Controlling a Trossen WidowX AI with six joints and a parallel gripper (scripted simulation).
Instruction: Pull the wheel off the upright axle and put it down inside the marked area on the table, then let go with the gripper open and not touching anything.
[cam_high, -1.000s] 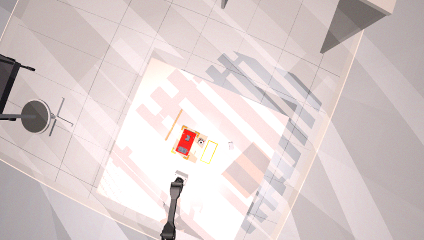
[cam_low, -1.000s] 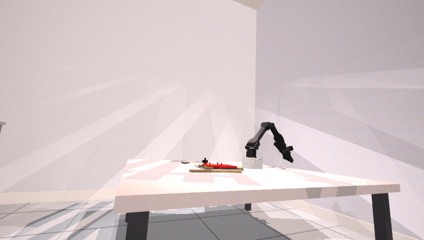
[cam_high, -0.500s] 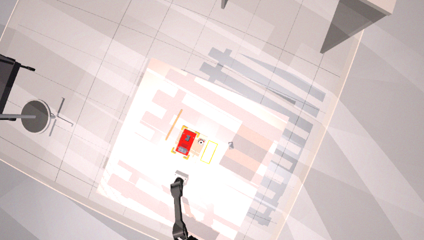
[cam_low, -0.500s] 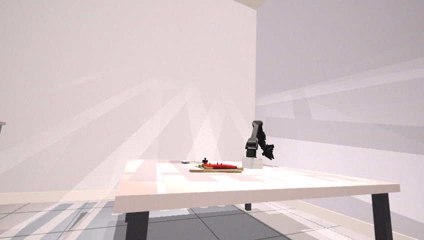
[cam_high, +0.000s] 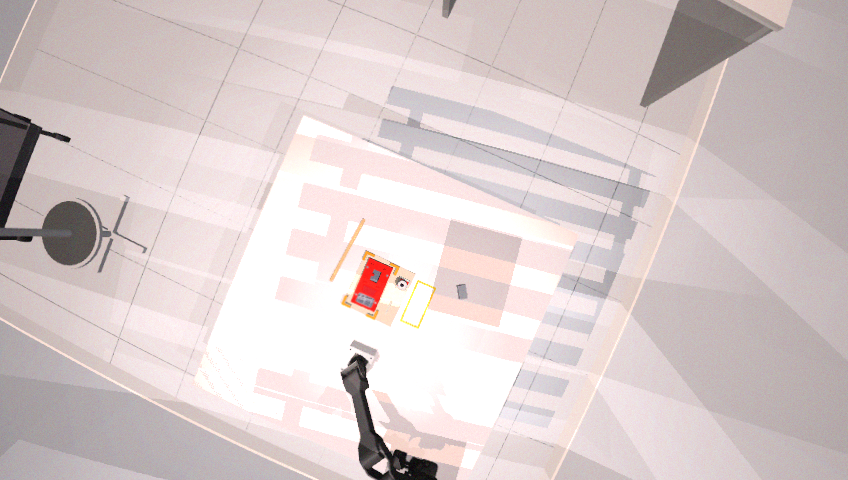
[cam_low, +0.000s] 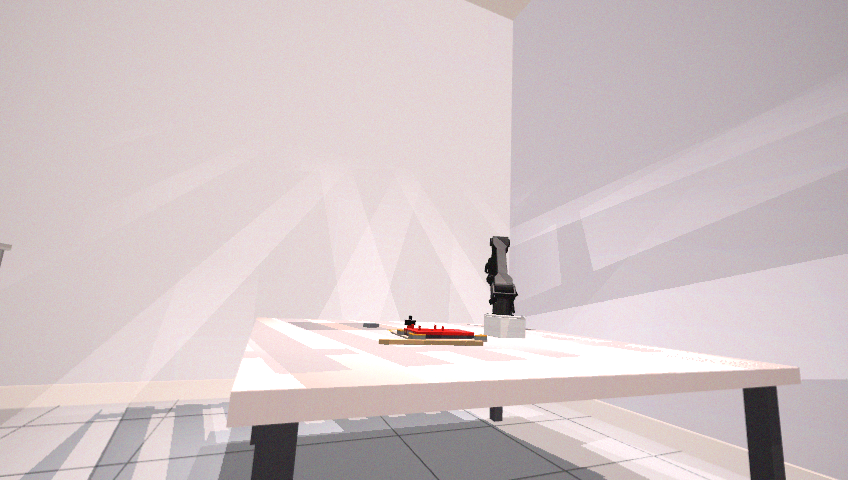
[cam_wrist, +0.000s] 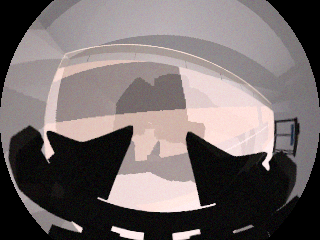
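The wheel lies 58 cm ahead of my gripper tip, 43 cm to the left of it and 3 cm below it. The rest, counted from my gripper tip: grey block: 70 cm ahead, 20 cm to the left, 7 cm below; then wooden strip: 57 cm ahead, 70 cm to the left, 7 cm below.
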